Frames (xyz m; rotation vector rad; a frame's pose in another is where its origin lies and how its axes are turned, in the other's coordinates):
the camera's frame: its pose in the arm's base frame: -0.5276 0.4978 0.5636 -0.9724 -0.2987 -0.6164
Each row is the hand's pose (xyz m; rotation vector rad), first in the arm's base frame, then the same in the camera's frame.
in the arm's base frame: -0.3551 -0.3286 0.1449 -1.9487 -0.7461 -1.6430
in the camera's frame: 0.2186 0.0484 -0.9154 -1.0649 -0.2717 -0.9928
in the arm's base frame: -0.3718 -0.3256 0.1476 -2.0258 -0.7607 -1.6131
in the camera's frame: 0.2057 0.0376 -0.9119 -1.1211 -0.3142 -0.9754
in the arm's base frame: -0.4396 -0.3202 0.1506 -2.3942 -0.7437 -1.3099
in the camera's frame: 0.1516 -0.0035 -0.9080 -1.3689 -0.5080 -0.7516
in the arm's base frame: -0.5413 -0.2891 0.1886 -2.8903 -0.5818 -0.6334
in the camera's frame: 0.0791 -0.0785 -0.8646 -1.7241 -0.7774 -0.2549
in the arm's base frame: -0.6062 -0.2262 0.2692 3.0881 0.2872 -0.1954
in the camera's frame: 0.0458 -0.1467 -0.7703 -1.9787 -0.9860 0.3599
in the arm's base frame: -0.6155 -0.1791 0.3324 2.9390 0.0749 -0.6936
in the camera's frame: 0.0534 -0.1758 -0.6969 -2.0715 -1.0871 0.7778
